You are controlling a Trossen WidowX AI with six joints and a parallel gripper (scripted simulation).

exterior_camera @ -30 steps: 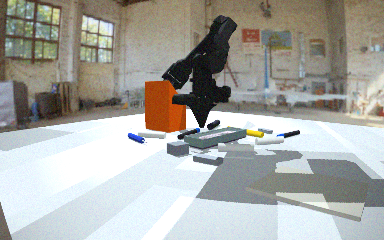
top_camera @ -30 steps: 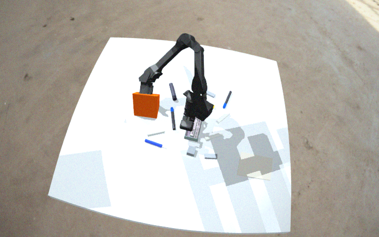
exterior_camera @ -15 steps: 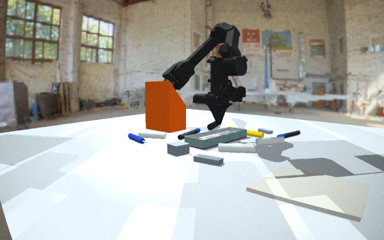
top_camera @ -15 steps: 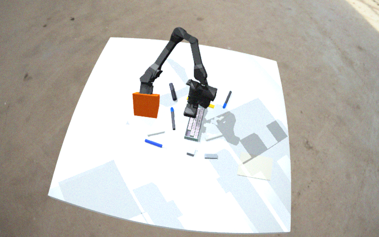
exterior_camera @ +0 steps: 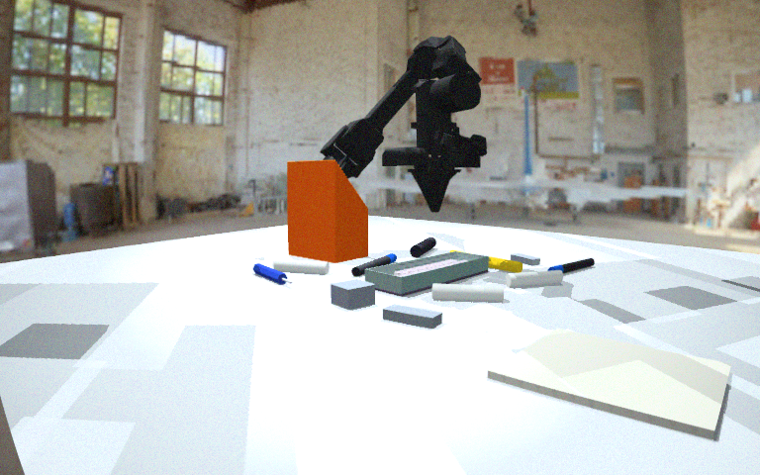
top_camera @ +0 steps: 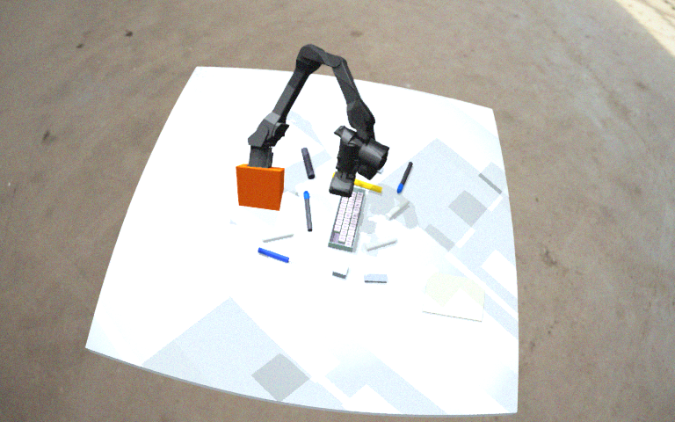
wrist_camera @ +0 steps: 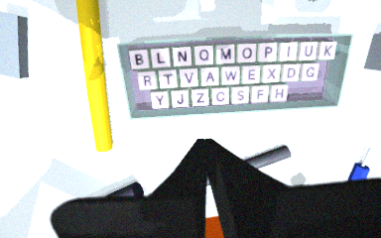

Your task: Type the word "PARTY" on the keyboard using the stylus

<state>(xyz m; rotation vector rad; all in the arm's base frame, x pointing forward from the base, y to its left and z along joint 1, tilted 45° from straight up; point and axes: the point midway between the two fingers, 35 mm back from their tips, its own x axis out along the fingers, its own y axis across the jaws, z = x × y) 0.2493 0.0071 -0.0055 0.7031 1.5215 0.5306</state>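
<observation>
Now: gripper tip 14 cm past the blue stylus, 21 cm to the left of it and 9 cm above it. The rest, counted from my gripper tip: yellow marker 4 cm ahead, 10 cm to the left, 9 cm below; dark marker 12 cm behind, 15 cm to the left, 9 cm below; pale flat pad 37 cm ahead, 27 cm to the right, 10 cm below.
</observation>
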